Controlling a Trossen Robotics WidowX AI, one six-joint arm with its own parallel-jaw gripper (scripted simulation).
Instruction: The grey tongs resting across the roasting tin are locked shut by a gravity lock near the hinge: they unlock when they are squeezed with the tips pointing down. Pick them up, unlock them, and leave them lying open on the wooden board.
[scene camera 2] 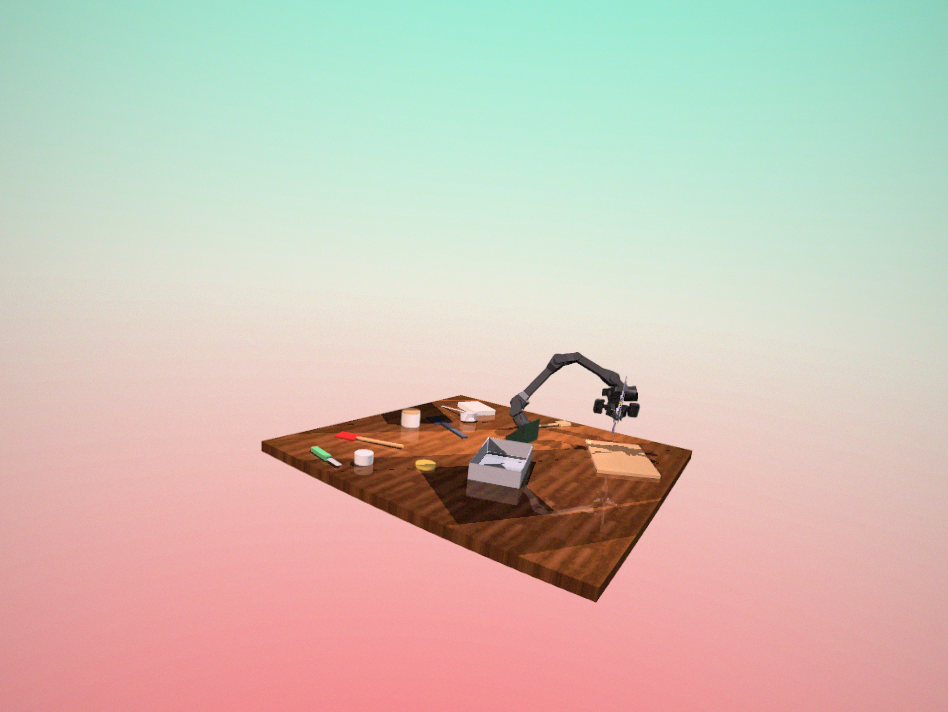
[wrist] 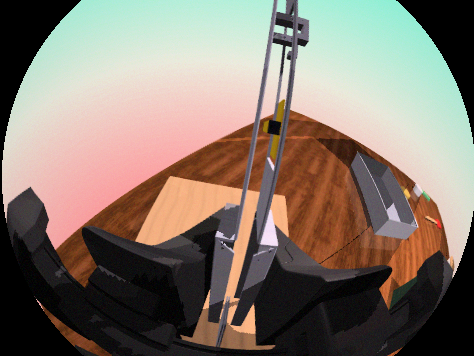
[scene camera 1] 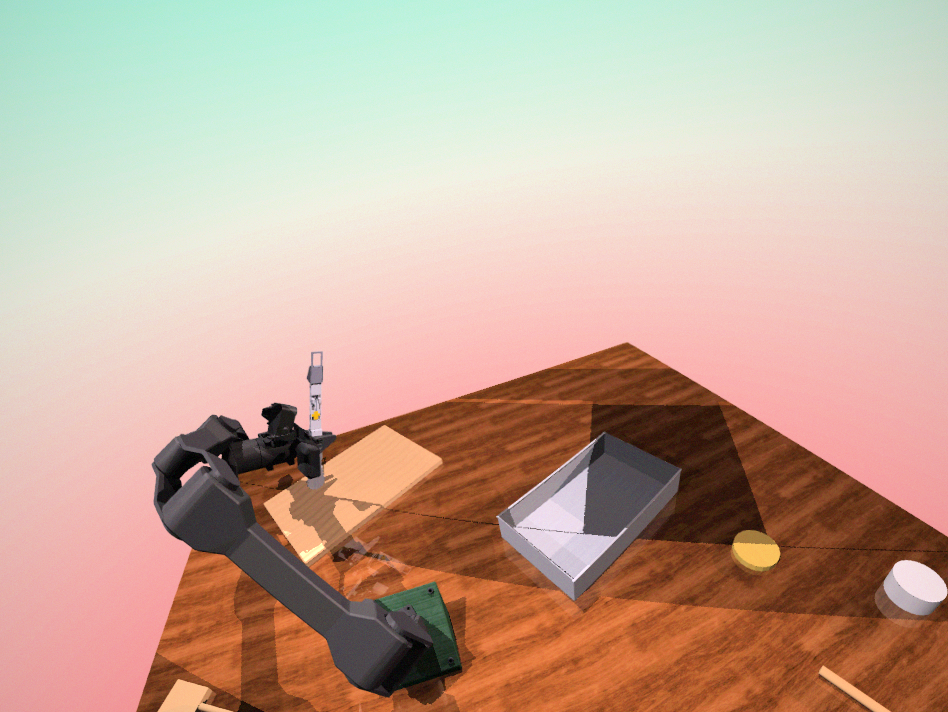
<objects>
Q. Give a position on a wooden board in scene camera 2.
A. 610, 458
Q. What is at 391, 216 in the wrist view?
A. A grey roasting tin.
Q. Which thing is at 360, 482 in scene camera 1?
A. A wooden board.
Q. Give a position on a grey roasting tin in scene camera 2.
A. At 503, 462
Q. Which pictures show my gripper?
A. Scene camera 2, the wrist view and scene camera 1: all of them.
</objects>
